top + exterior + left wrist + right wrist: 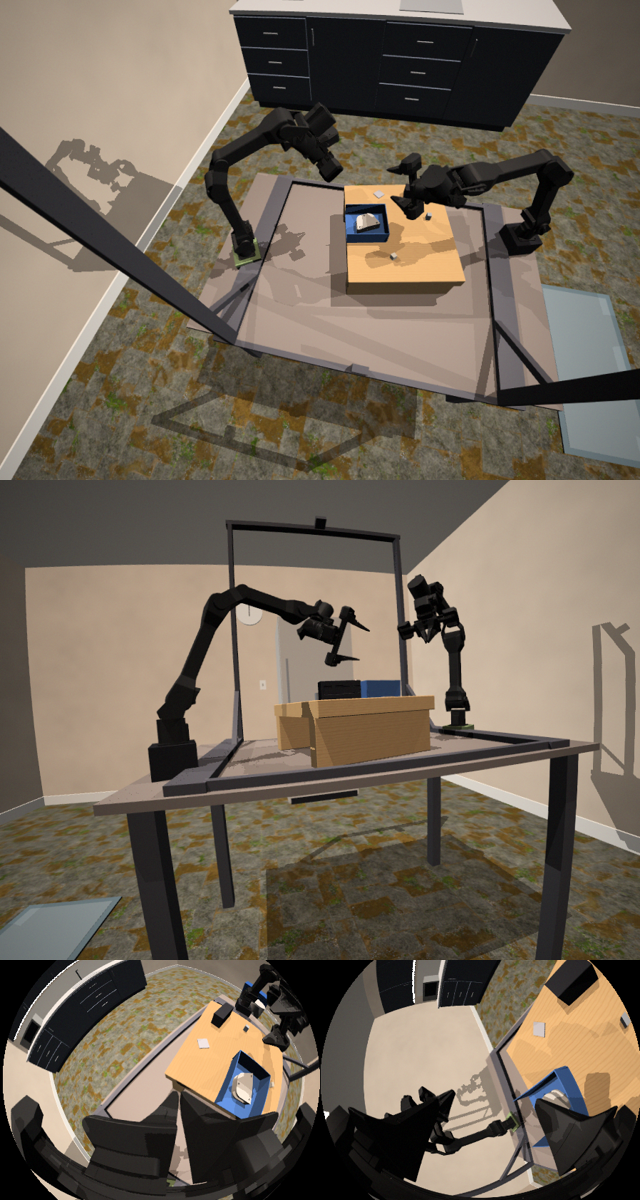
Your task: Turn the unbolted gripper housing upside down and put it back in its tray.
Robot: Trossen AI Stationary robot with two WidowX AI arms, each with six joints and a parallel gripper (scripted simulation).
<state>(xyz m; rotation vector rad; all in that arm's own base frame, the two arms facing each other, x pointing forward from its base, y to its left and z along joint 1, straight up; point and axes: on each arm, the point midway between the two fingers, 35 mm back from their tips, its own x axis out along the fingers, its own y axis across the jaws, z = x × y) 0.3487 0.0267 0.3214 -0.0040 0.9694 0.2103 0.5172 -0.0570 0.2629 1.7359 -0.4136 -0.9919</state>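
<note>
My left hand is 130 mm past the white gripper housing, 130 mm to the left of it and 170 mm above it. The rest, counted from my left hand: blue tray 140 mm behind, 150 mm to the right, 180 mm below; then flat grey plate 20 mm ahead, 190 mm to the right, 190 mm below; then black box 330 mm to the right, 170 mm below.
</note>
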